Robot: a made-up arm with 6 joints.
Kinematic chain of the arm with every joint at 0, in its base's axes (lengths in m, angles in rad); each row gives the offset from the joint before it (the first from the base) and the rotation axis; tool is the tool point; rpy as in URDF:
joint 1: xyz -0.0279 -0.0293 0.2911 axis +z
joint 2: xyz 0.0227 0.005 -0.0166 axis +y
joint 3: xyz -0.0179 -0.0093 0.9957 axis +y
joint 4: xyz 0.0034 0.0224 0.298 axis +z
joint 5: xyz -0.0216 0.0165 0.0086 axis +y
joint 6: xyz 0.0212 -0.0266 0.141 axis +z
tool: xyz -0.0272 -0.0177 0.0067 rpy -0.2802 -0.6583 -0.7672
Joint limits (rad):
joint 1: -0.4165..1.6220
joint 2: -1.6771..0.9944
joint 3: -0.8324..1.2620
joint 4: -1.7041..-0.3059
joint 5: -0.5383..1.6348
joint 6: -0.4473..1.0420
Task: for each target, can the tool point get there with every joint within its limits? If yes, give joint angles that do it. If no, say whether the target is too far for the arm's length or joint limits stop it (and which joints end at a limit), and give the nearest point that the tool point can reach.
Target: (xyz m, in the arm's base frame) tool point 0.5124 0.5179 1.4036
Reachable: yes | joints 0.9009 0.5581 -0.0601 -0.7877 1.3175 -0.1202
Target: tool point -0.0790 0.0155 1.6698
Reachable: yes | joints 0.6713 -0.1832 0.6527 -1.1320 -0.2288 -0.2135
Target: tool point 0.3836 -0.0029 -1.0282
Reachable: no: joint limits stop it (at a limit: joint 1, joint 2, joint 3, joint 4, joint 5) | nearest point 0.0107 -1.1668 -0.2571 | short by 1.445 m
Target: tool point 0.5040 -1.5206 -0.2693
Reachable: no: too far | nearest point 0.1210 -1.3100 -0.0939 | short by 0.471 m
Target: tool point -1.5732 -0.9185 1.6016
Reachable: no: too far | nearest point -1.0240 -0.6025 1.1359 | short by 0.786 m
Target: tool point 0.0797 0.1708 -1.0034
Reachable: no: joint limits stop it (at a limit: joint 1, joint 2, joint 3, joint 4, joint 5) | nearest point -1.0520 0.4618 -0.2551 | short by 1.388 m
